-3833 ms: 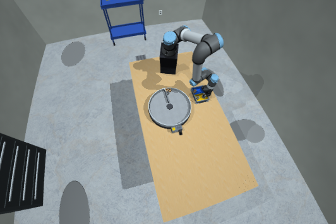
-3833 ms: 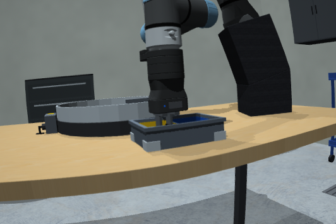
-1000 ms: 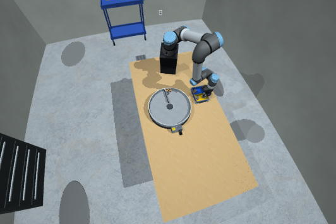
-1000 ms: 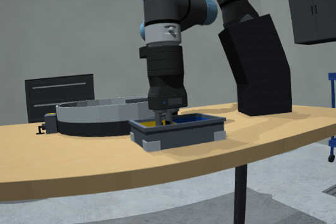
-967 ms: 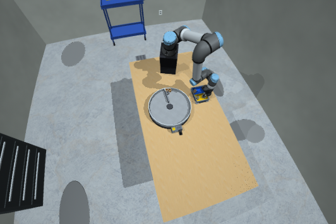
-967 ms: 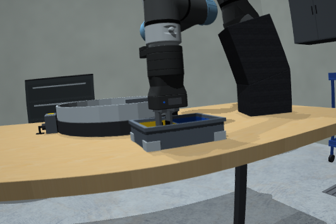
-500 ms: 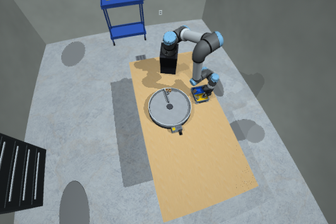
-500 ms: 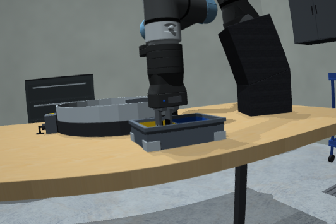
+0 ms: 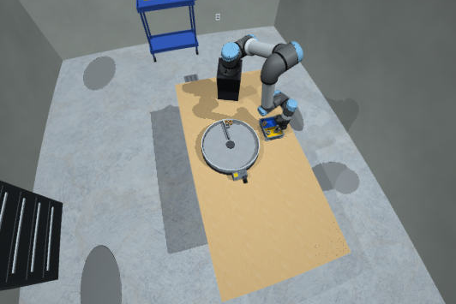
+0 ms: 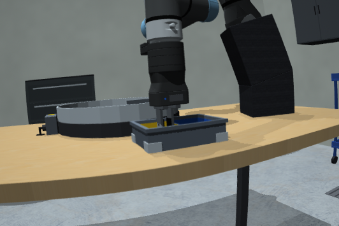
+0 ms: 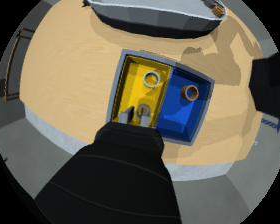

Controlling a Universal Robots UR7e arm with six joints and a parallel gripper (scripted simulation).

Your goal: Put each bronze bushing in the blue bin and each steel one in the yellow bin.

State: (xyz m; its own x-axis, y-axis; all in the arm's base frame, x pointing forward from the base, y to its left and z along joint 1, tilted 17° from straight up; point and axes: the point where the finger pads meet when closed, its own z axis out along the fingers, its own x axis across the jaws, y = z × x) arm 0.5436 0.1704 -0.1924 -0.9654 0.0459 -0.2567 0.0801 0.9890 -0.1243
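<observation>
Right now the grey two-part tray is 5 cm behind my hand, 3 cm to the right of it and 2 cm below it. Also, from my hand: round grey turntable: 40 cm to the right, 3 cm behind, 1 cm above.
</observation>
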